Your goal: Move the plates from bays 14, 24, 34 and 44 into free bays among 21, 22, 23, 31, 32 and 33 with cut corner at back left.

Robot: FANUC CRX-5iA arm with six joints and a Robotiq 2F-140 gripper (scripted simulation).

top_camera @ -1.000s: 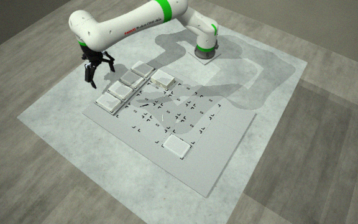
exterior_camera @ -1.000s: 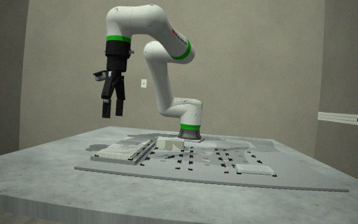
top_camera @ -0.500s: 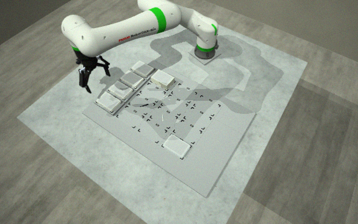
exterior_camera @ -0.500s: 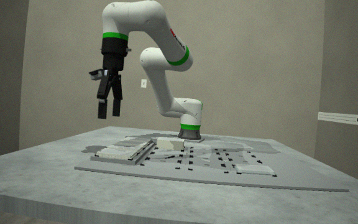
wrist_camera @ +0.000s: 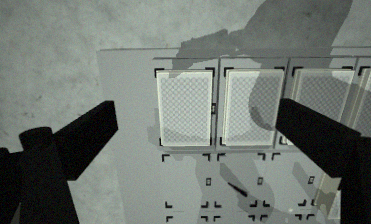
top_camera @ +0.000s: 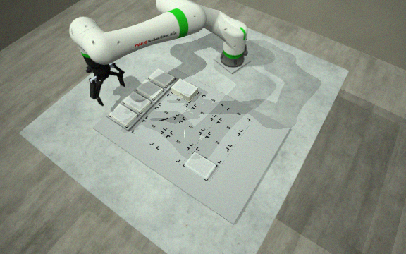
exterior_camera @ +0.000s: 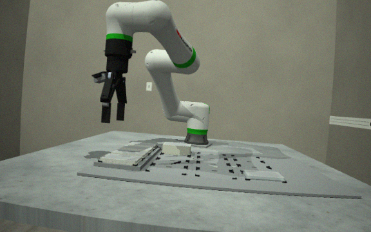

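Right now my hand is 100 mm past the thin black stick, 220 mm to the right of it and 160 mm above it. Round my hand: sealed deep-well block 310 mm behind, 200 mm to the left, 140 mm below; plate 10 mm ahead, 530 mm to the left, 150 mm below; white tip 90 mm behind, 370 mm to the left, 160 mm below.
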